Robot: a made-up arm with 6 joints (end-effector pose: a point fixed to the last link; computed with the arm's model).
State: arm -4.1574 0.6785 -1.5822 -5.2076 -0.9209 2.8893
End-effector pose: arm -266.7 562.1 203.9 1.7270 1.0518 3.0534
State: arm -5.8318 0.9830 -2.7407 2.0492 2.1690 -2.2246
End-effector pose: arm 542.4 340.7 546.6 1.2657 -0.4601 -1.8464
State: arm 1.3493 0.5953 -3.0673 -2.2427 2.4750 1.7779
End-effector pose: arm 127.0 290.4 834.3 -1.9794 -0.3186 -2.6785
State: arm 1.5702 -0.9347 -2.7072 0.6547 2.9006 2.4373
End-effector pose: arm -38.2 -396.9 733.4 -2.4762 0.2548 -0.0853
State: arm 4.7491 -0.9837 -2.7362 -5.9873 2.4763 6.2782
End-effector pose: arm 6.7 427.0 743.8 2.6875 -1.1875 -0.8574
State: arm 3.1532 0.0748 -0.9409 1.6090 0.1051 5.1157
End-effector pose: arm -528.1 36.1 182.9 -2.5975 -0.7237 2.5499
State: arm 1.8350 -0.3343 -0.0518 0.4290 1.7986 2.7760
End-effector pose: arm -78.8 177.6 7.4 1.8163 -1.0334 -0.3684
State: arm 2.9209 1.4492 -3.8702 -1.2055 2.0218 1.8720
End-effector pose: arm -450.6 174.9 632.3 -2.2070 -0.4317 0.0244
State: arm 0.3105 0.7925 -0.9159 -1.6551 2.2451 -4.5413
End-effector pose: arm 357.6 32.1 -87.9 0.8651 -0.2545 0.5069
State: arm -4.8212 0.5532 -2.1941 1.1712 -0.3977 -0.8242
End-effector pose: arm 132.8 628.4 563.9 -1.0577 -1.1177 -0.9517
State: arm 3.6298 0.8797 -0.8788 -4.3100 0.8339 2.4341
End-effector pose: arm -261.3 -152.3 -200.0 2.5210 -0.5982 -0.5807
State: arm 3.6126 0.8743 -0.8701 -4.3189 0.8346 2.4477
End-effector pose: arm -261.6 -146.7 -199.3 2.5315 -0.6081 -0.6041
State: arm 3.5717 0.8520 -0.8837 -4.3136 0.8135 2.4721
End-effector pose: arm -282.9 -141.3 -191.1 2.5264 -0.5920 -0.6642
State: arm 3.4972 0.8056 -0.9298 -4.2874 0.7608 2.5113
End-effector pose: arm -333.7 -131.0 -169.1 2.4947 -0.5423 -0.7783
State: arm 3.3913 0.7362 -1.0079 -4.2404 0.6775 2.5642
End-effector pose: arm -409.1 -105.0 -126.3 2.4296 -0.4725 -0.9494
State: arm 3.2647 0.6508 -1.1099 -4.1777 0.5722 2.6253
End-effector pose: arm -491.2 -54.2 -58.7 2.3303 -0.4104 -1.1653
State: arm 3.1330 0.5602 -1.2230 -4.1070 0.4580 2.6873
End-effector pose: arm -557.2 18.4 29.1 2.2084 -0.3826 -1.3980
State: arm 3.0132 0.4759 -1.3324 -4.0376 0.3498 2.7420
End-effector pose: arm -593.1 96.1 123.4 2.0849 -0.3961 -1.6087
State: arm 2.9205 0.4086 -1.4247 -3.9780 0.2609 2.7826
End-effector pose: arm -602.7 159.3 206.3 1.9812 -0.4343 -1.7661
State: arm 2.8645 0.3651 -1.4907 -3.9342 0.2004 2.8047
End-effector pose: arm -600.3 197.2 264.5 1.9094 -0.4717 -1.8576
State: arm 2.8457 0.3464 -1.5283 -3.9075 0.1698 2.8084
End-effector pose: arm -598.8 209.9 294.3 1.8714 -0.4915 -1.8903
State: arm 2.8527 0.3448 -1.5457 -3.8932 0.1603 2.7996
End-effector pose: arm -601.6 206.2 303.8 1.8566 -0.4942 -1.8854
